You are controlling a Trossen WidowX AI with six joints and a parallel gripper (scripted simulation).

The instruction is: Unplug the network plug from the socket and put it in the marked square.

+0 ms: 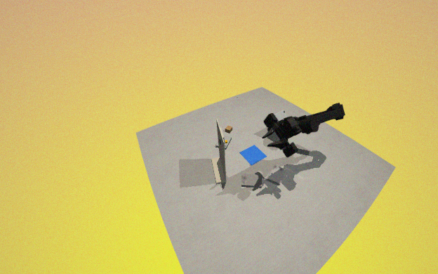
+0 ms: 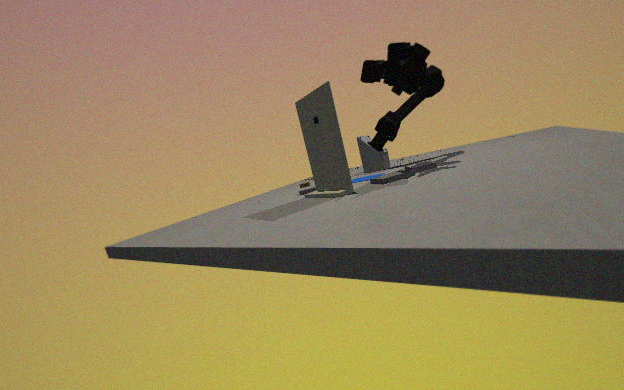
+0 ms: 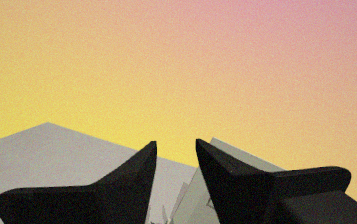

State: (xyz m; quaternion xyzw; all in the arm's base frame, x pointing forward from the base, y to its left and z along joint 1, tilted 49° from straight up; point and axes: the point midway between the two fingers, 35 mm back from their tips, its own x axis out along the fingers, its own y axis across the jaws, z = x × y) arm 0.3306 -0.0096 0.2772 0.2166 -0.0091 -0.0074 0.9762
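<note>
The grey plug is 9 cm ahead of my gripper tip, 17 cm to the right of it and 9 cm below it. From my gripper tip the other things lie so: grey panel (11 cm ahead, 18 cm to the right, 18 cm below).
</note>
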